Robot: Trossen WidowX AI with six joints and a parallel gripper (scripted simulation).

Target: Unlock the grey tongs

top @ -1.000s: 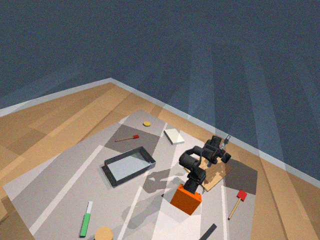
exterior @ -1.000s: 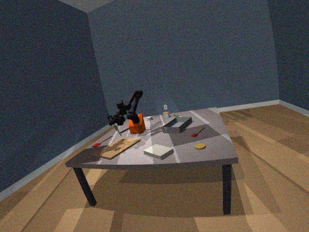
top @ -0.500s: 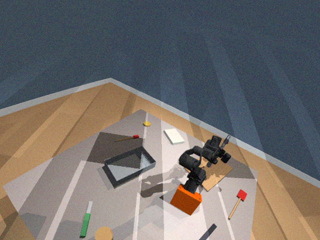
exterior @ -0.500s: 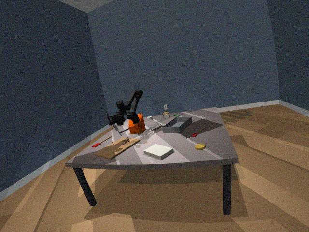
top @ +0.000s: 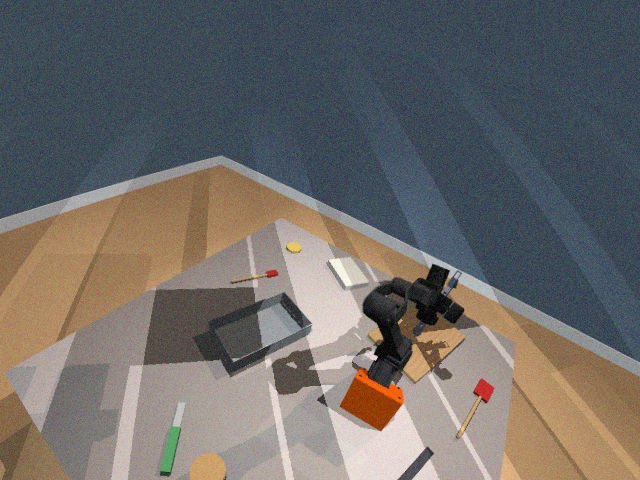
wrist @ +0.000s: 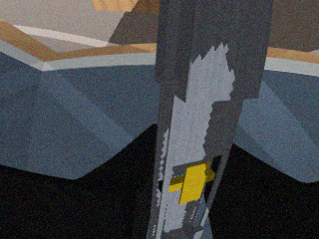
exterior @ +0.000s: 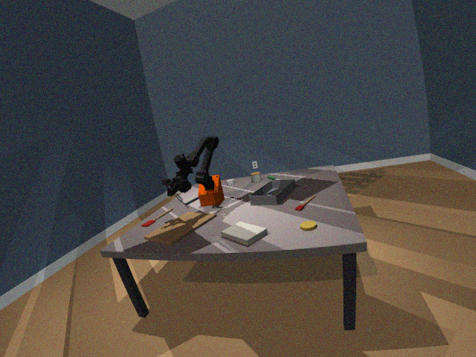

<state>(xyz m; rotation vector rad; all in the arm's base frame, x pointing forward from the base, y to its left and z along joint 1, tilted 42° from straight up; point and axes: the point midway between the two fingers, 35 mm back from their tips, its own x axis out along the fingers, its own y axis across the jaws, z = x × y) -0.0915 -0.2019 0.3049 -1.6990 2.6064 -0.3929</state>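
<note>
Right now the yellow lock piece is 3 cm to the left of my gripper tip, 2 cm ahead of it and 2 cm above it. From my gripper tip the other things lie so: green-handled tool: 75 cm to the left, 52 cm ahead, 19 cm below; then wooden board: 19 cm below, 2 cm to the left, 1 cm ahead; then roasting tin: 52 cm ahead, 34 cm to the left, 17 cm below.
</note>
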